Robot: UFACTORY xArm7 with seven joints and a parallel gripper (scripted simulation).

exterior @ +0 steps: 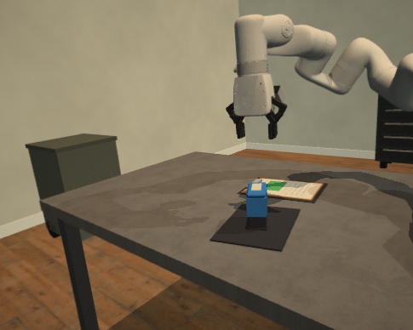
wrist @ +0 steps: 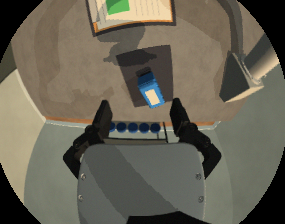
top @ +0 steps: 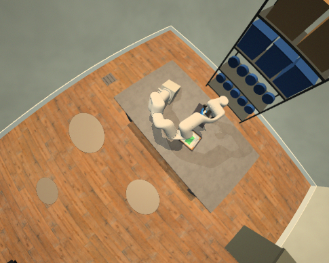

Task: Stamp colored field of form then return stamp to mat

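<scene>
Now: the blue stamp 170 mm below my hand, 70 mm to the left of it and 20 mm behind it. Also, from my hand: form 220 mm below, 210 mm to the right, 10 mm ahead; then mat 220 mm below, 70 mm to the left, 20 mm behind.
</scene>
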